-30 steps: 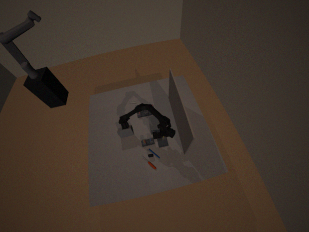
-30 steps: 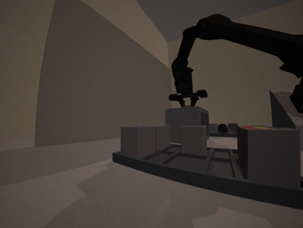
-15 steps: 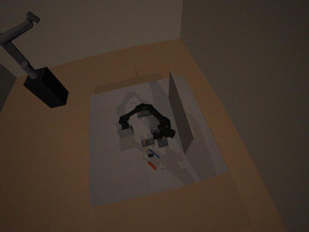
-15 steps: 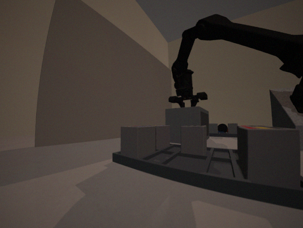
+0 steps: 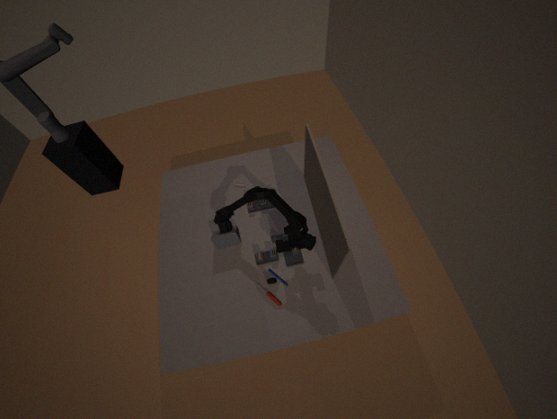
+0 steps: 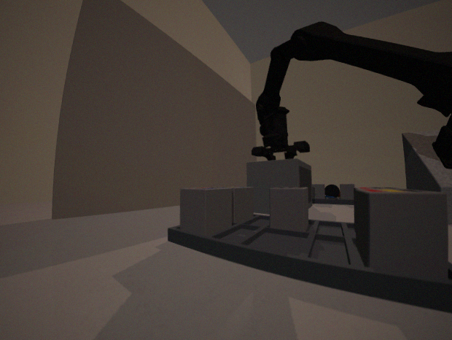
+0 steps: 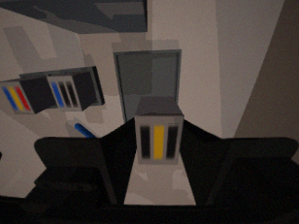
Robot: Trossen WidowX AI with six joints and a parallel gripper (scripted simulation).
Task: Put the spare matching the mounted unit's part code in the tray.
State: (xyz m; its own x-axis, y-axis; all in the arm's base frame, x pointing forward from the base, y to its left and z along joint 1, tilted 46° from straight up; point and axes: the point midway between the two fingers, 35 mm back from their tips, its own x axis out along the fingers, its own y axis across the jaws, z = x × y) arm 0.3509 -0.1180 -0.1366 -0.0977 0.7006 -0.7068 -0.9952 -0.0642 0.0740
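Now: the dark tray 80 mm below my gripper tip, 10 mm to the left of it and 10 mm behind it. From my gripper tip the other things lie so: blue pen 110 mm to the right, 110 mm behind, 80 mm below; then grey box 180 mm to the left, 60 mm behind, 30 mm below; then black tape roll 150 mm behind, 130 mm to the right, 60 mm below.
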